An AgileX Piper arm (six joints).
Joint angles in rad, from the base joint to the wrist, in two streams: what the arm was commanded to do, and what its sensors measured. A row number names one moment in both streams.
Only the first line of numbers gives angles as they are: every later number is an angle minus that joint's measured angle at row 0.
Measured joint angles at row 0:
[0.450 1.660 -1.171 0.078 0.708 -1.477]
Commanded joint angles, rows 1 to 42:
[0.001 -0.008 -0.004 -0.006 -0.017 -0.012]
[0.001 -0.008 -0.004 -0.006 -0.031 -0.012]
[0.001 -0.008 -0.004 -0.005 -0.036 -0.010]
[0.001 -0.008 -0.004 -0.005 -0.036 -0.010]
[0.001 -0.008 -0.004 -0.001 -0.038 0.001]
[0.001 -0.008 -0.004 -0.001 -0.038 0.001]
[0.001 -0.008 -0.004 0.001 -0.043 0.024]
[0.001 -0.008 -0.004 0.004 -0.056 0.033]
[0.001 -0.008 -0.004 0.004 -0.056 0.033]
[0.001 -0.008 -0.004 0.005 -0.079 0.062]
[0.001 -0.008 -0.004 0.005 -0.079 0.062]
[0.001 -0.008 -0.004 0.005 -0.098 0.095]
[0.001 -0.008 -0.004 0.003 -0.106 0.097]
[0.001 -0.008 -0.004 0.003 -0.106 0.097]
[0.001 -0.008 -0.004 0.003 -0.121 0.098]
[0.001 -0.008 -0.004 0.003 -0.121 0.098]
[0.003 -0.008 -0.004 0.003 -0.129 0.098]
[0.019 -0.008 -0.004 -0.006 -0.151 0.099]
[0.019 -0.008 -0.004 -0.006 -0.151 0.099]
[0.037 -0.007 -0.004 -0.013 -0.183 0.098]
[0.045 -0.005 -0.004 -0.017 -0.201 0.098]
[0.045 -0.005 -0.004 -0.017 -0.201 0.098]
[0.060 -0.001 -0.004 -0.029 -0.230 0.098]
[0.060 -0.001 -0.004 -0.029 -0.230 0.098]
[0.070 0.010 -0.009 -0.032 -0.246 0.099]
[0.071 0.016 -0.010 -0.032 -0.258 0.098]
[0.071 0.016 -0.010 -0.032 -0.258 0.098]
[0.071 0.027 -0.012 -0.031 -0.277 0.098]
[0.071 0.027 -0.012 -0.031 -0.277 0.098]
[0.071 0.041 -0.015 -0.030 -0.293 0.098]
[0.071 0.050 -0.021 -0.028 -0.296 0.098]
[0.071 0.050 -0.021 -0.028 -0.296 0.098]
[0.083 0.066 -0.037 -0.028 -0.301 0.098]
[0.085 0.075 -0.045 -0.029 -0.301 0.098]
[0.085 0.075 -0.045 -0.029 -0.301 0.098]
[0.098 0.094 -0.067 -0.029 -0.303 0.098]
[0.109 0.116 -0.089 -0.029 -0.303 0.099]
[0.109 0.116 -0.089 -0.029 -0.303 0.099]
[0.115 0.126 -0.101 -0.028 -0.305 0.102]
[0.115 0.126 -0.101 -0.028 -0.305 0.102]
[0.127 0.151 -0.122 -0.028 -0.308 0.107]
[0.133 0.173 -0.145 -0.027 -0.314 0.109]
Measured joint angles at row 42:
[0.120 0.148 -0.113 -0.029 -0.302 0.100]
